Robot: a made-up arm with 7 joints.
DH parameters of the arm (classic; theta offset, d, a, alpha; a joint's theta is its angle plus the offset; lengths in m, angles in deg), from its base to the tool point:
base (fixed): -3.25 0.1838 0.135 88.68
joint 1: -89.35 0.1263 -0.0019 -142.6
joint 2: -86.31 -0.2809 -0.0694 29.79
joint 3: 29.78 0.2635 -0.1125 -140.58
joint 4: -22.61 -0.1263 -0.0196 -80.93
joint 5: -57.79 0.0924 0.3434 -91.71
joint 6: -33.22 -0.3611 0.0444 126
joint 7: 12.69 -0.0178 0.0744 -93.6
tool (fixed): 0.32 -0.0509 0 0
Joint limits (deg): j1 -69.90..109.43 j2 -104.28..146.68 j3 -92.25..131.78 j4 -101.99..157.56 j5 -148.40..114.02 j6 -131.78..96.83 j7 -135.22..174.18
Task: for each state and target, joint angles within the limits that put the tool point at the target. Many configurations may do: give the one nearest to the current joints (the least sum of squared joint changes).
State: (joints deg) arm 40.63 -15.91 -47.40 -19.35 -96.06 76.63 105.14
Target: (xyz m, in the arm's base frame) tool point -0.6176 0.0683 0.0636
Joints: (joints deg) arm 35.33 -11.85 -42.11 -16.97 -105.95 76.31 102.37
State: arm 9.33 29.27 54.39 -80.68 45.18 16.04 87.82
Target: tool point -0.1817 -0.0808 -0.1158
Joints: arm 41.11 1.62 40.20 -72.74 13.20 12.20 86.20
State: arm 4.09 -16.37 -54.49 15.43 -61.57 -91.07 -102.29
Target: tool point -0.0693 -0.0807 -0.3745
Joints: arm 9.12 -32.47 -67.01 10.79 -36.21 -90.95 -103.50
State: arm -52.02 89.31 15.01 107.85 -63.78 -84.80 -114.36
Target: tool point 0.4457 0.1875 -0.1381
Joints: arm -69.90 98.49 -2.90 138.60 -79.74 -81.55 -118.40
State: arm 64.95 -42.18 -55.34 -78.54 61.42 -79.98 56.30
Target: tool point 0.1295 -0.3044 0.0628
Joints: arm 34.88 -29.31 -54.52 -66.80 19.35 -98.99 62.70
